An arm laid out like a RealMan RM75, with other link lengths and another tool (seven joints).
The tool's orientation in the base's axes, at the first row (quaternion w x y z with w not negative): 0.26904, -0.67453, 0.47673, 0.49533
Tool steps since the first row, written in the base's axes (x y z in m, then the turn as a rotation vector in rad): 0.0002, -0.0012, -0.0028, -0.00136, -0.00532, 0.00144; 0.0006, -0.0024, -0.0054, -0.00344, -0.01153, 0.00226; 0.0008, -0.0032, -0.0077, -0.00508, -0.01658, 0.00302; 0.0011, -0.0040, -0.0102, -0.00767, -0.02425, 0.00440; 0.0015, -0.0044, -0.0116, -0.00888, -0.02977, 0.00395; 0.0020, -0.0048, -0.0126, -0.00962, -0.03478, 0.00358; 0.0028, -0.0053, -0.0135, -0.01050, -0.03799, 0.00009; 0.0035, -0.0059, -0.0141, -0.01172, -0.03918, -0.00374
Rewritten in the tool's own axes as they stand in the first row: 0.0031, 0.0000, -0.0001, 0.00060, 0.00353, -0.00441; 0.0059, -0.0002, -0.0003, 0.00206, 0.00800, -0.00904; 0.0084, -0.0003, -0.0002, 0.00317, 0.01159, -0.01286; 0.0110, -0.0005, -0.0001, 0.00464, 0.01717, -0.01870; 0.0125, -0.0009, -0.0001, 0.00707, 0.02044, -0.02265; 0.0136, -0.0013, -0.0002, 0.00926, 0.02308, -0.02639; 0.0146, -0.0019, -0.0007, 0.01365, 0.02478, -0.02744; 0.0155, -0.0024, -0.0012, 0.01757, 0.02595, -0.02654
